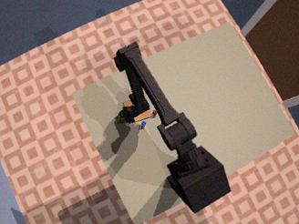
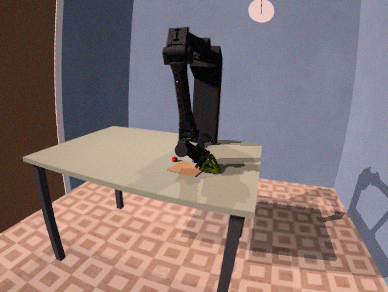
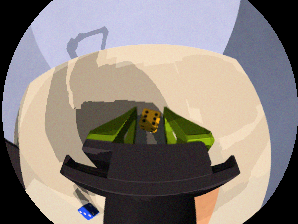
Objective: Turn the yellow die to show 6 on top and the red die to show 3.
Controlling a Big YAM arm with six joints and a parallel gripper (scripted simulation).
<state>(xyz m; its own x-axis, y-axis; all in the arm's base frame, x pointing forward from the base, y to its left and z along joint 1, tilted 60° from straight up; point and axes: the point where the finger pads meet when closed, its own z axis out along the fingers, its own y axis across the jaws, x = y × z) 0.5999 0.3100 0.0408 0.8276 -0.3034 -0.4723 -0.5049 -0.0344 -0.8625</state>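
My hand is 1 cm to the left of the yellow die. Round my hand: red die 3 cm ahead, 23 cm to the right; blue die 3 cm behind, 16 cm to the right; orange mat 6 cm ahead, 13 cm to the right, 1 cm below.
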